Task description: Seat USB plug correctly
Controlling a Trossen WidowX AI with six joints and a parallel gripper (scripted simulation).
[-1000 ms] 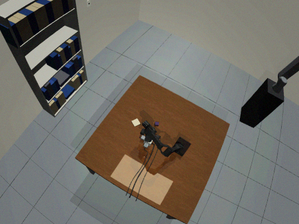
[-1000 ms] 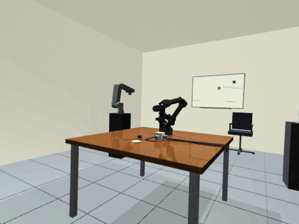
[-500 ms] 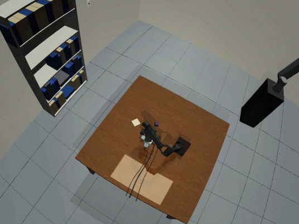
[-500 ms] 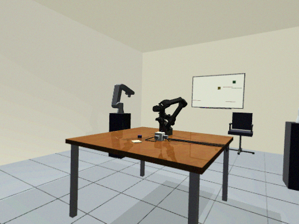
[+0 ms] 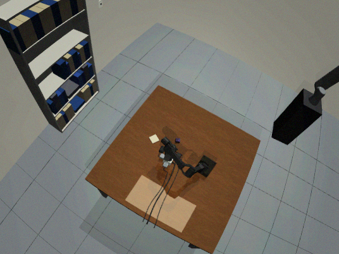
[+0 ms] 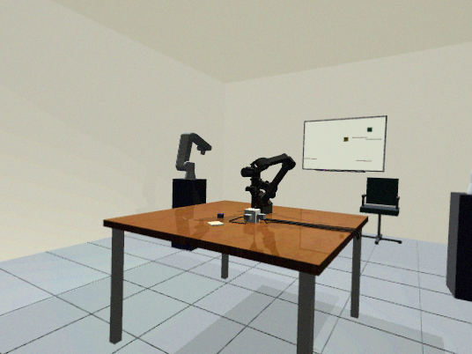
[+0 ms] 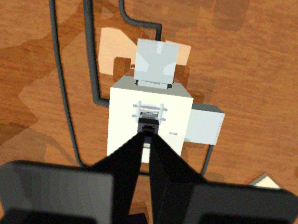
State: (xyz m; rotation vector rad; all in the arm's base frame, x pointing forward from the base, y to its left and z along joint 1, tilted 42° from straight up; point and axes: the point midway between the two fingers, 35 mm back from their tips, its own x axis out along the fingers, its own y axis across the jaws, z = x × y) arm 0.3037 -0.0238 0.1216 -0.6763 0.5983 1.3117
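Right now the USB plug is 2 cm below my gripper tip. From my gripper tip the other things lie so: purple block (25 cm to the right, 11 cm below); note pad (21 cm ahead, 16 cm to the right, 12 cm below).
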